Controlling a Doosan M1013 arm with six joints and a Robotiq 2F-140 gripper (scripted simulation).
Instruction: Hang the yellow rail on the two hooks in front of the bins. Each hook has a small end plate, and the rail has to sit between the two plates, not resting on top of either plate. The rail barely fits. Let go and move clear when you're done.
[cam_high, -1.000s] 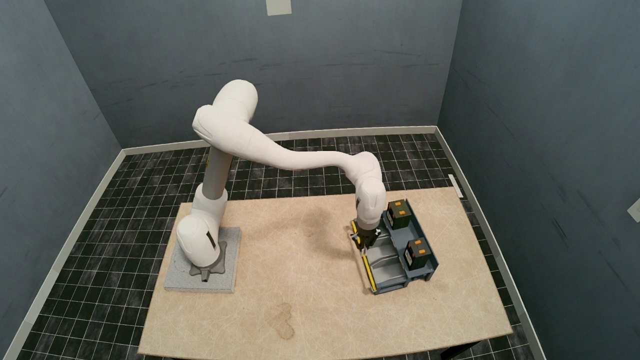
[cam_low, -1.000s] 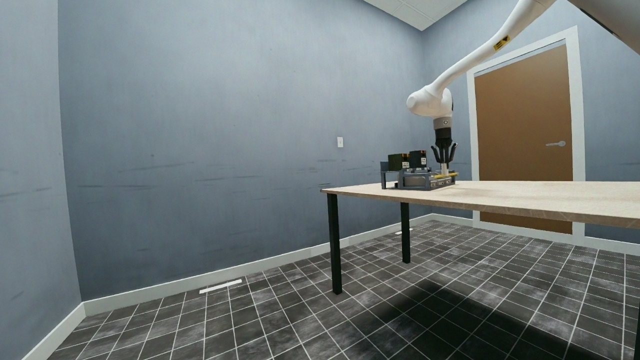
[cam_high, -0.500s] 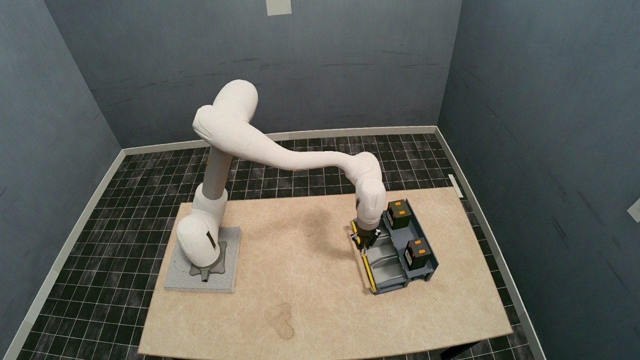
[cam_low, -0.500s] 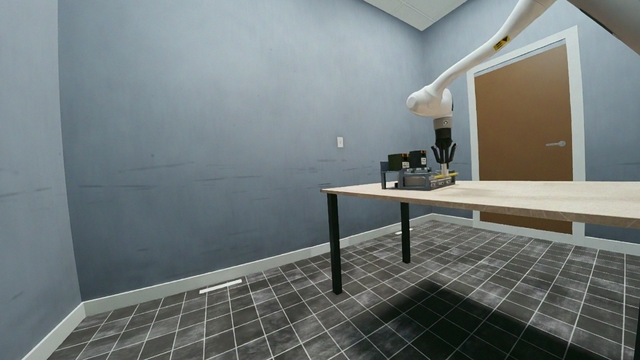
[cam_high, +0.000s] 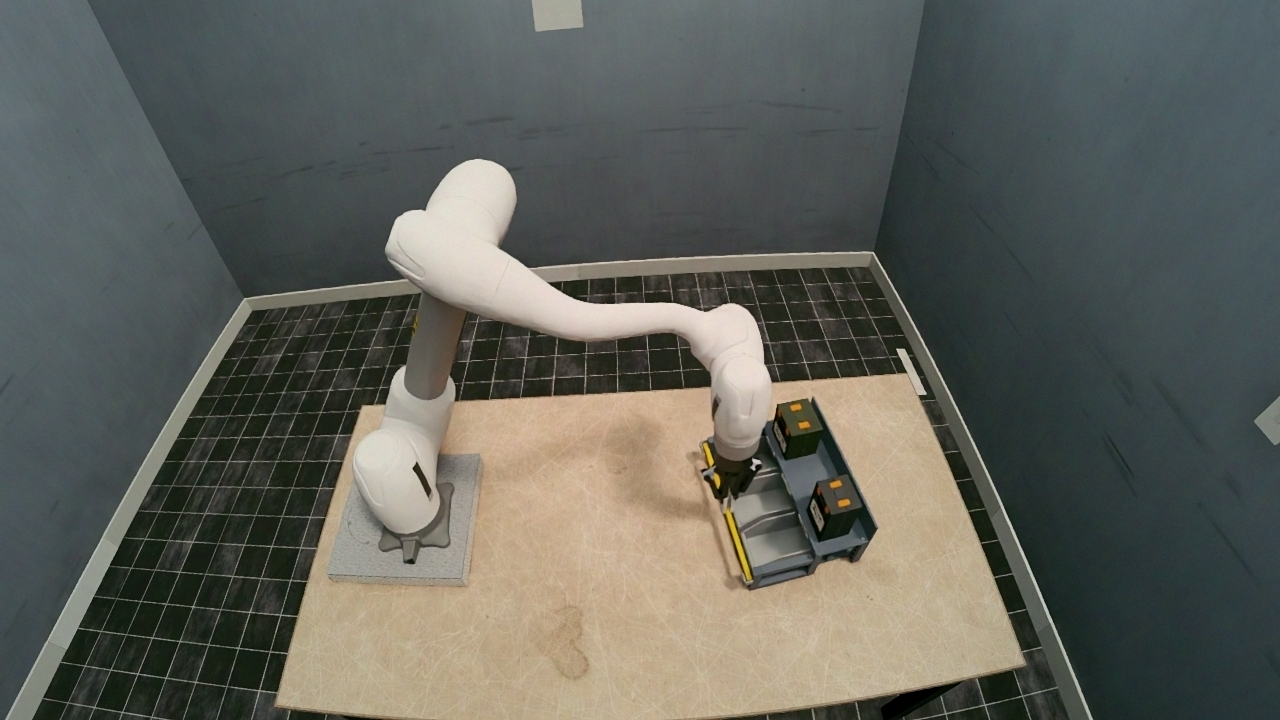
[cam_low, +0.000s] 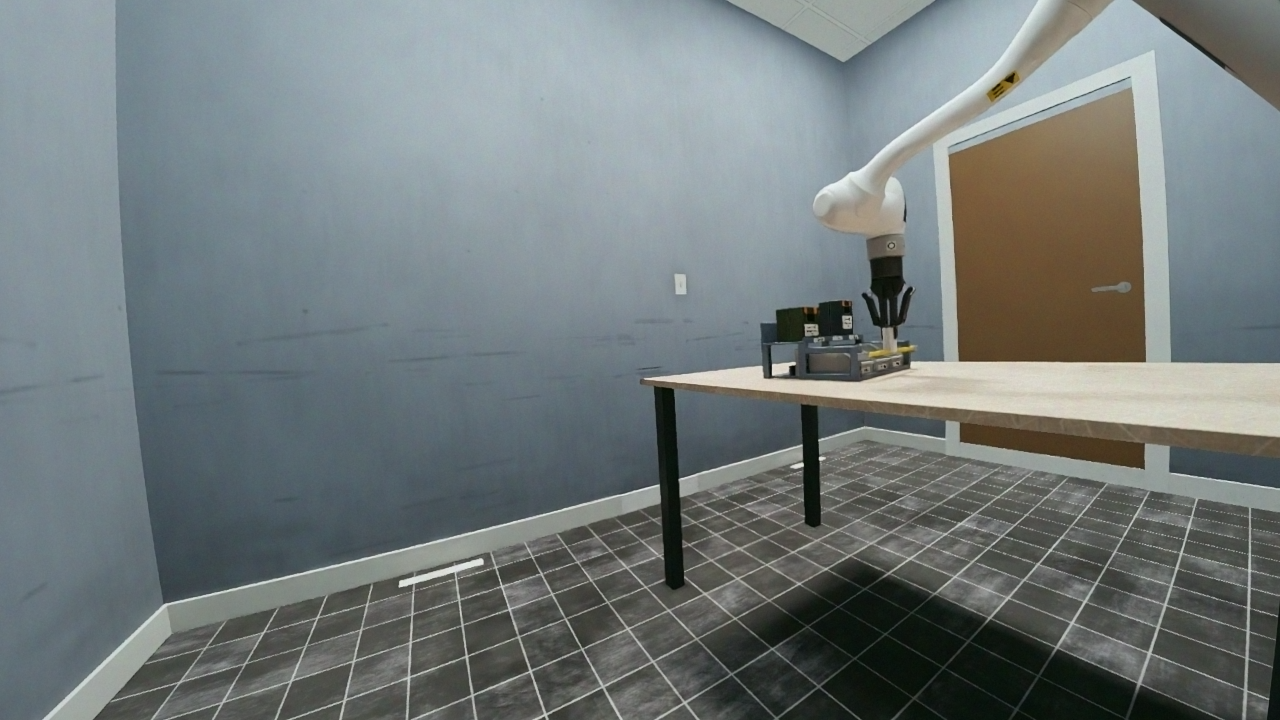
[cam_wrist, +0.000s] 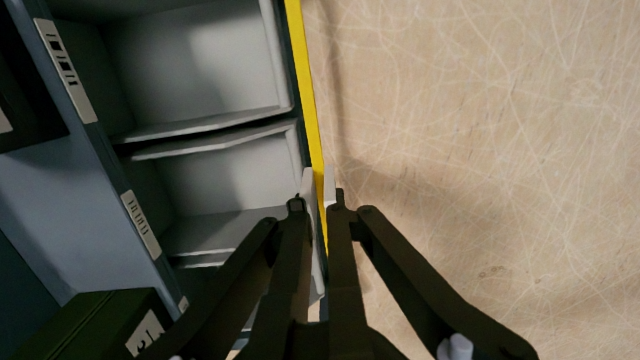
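Right now the yellow rail is 30 mm below my hand.
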